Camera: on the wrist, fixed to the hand. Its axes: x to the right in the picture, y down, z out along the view.
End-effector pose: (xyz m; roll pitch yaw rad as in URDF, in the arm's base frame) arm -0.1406 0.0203 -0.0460 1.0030 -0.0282 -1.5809
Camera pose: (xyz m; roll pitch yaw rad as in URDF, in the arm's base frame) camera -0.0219 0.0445 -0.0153 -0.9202 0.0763 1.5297
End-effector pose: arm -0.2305 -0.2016 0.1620 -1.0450 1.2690 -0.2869
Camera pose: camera -0.3546 -0.1926 0.1498 0.9517 -1.2586 3.0410
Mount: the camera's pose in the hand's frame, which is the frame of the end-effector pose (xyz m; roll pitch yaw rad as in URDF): -0.0245 0.0902 -0.0830 0.0850 0.0519 -3.1176
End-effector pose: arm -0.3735 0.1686 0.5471 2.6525 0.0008 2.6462
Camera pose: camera -0.3327 0.1927 0.6628 -2.5673 -0.0353 -0.5410
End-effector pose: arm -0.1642 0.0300 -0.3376 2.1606 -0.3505 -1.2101
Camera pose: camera -0.1694 0.0971 -0.2323 -2.0965 0.3410 1.8716
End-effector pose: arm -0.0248 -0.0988 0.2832 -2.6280 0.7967 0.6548
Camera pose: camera 0.0502 -0.1917 0.3203 2.7072 -0.8537 -2.4798
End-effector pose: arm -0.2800 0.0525 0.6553 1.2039 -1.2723 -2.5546
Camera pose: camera -0.1699 -0.0061 0.6479 -1.2688 1.3103 0.4317
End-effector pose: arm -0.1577 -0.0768 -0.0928 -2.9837 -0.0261 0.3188
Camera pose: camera -0.1506 -0.1820 -0.0257 3.0681 -0.0289 -2.8383
